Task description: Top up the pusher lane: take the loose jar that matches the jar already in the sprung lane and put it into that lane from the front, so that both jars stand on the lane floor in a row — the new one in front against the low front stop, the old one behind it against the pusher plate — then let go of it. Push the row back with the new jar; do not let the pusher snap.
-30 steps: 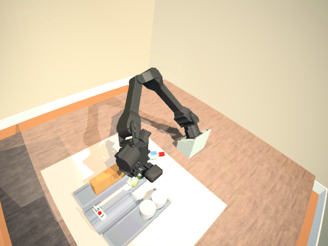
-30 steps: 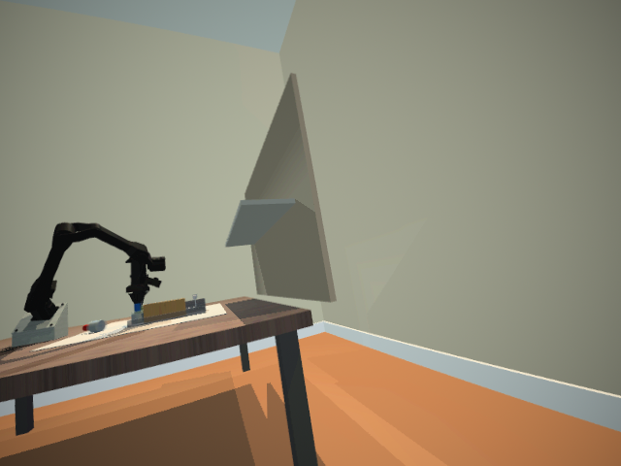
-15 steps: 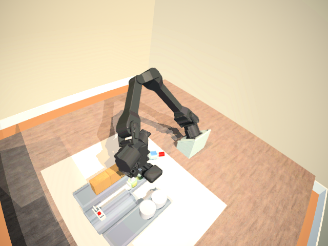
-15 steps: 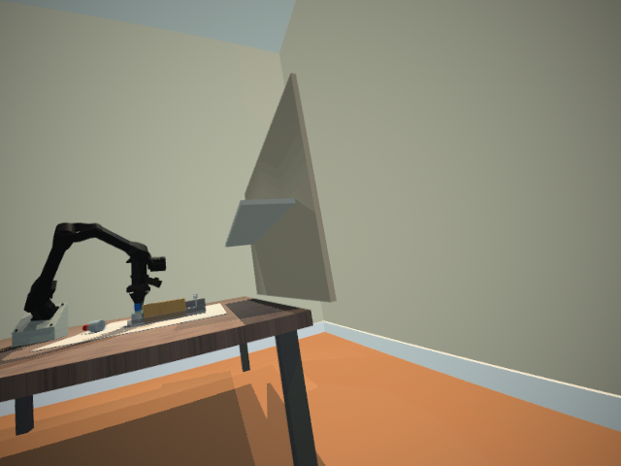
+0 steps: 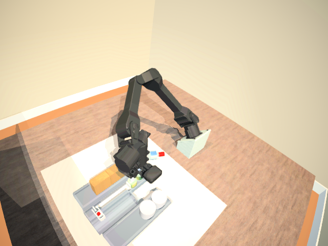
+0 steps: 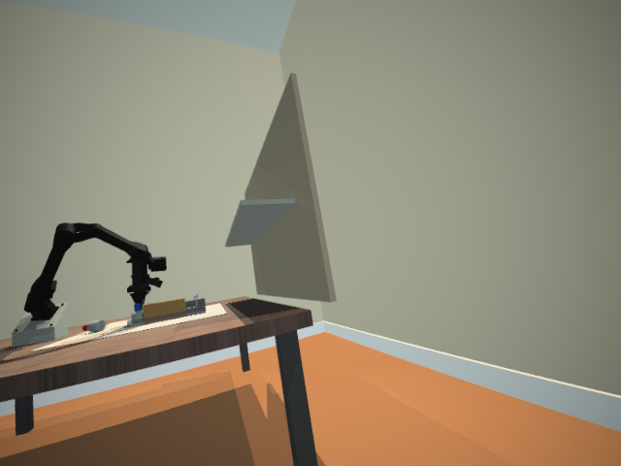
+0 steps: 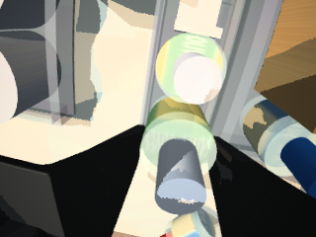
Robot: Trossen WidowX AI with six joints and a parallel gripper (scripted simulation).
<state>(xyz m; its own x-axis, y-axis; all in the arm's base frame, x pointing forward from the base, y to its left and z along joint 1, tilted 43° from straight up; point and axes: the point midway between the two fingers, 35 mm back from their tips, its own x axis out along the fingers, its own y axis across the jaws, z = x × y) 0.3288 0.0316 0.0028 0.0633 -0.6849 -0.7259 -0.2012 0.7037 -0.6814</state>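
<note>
The grey rack lies 13 cm ahead of my gripper tip, 5 cm to the left of it and 4 cm below it. Also, from my gripper tip: red knob (21 cm ahead, 8 cm to the left, 1 cm above).
</note>
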